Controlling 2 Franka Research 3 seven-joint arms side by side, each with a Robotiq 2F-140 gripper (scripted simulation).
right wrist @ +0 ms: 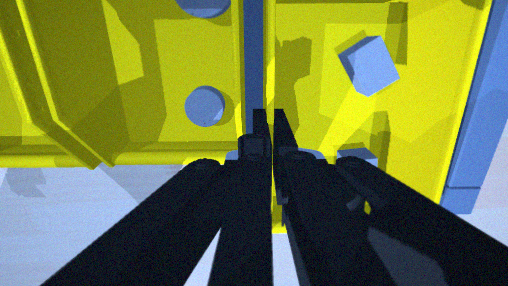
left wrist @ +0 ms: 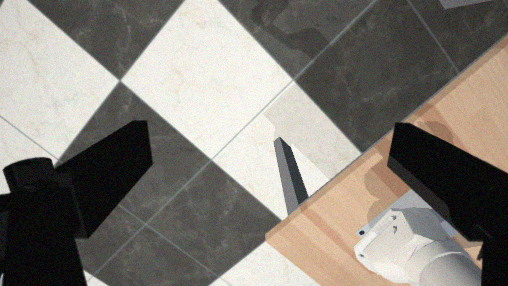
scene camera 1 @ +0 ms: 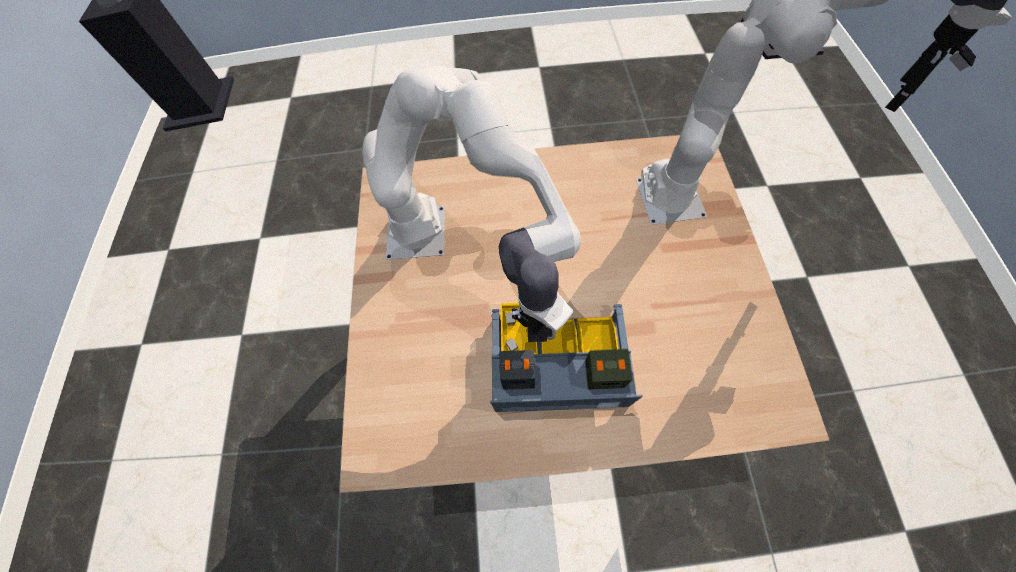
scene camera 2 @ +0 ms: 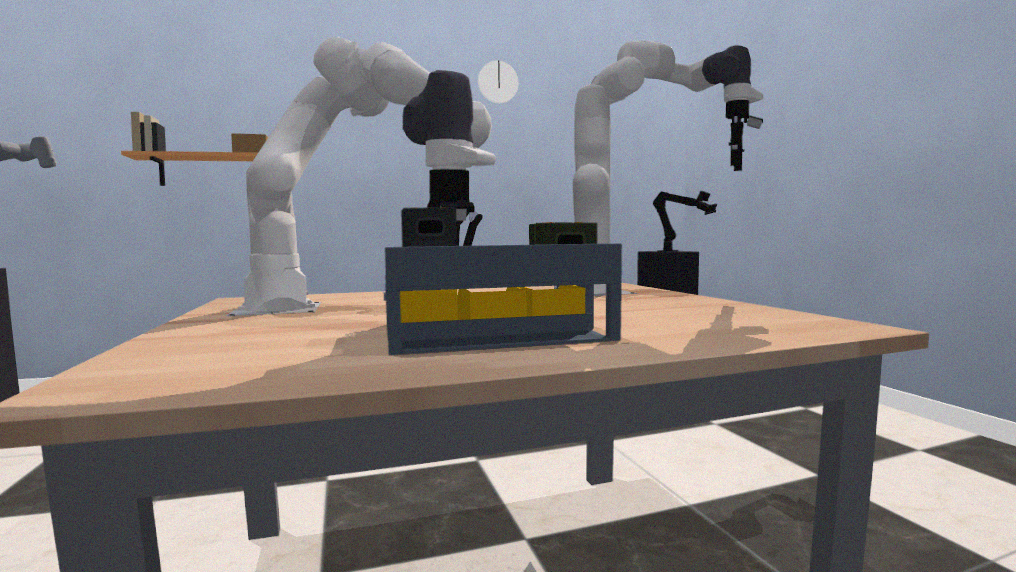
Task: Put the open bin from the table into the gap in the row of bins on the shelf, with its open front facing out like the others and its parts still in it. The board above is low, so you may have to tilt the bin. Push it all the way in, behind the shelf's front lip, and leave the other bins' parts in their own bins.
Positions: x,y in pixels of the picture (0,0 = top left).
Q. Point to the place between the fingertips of my left gripper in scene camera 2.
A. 736,168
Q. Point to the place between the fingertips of my right gripper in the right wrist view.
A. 267,129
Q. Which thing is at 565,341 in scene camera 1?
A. A yellow bin.
